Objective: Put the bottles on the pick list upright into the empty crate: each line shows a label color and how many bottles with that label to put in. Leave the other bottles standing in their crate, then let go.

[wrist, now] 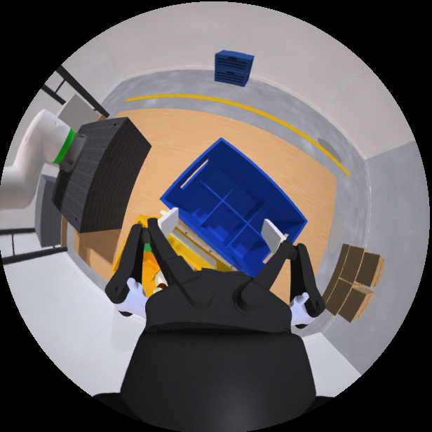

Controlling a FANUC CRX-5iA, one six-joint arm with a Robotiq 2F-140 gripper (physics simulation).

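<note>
The blue crate (242, 170) stands in the middle of the wrist view, and its visible compartments hold no bottles. My gripper (220, 220) is open and empty, with its two white finger pads wide apart over the near part of the blue crate and the gap beside it. The yellow crate (142, 220) is at the lower left, largely hidden behind my fingers and gripper body. A bit of a green bottle (147, 247) and part of a white bottle (160, 280) show in it. Other bottles are hidden. No readable pick list shows.
A pale strip lies between the two crates; its writing cannot be read. A dark ribbed block (102, 175) and the white arm (42, 145) are at the left of the wooden table (175, 125). Cardboard boxes (352, 282) stand at the right, a blue cabinet (233, 68) far back.
</note>
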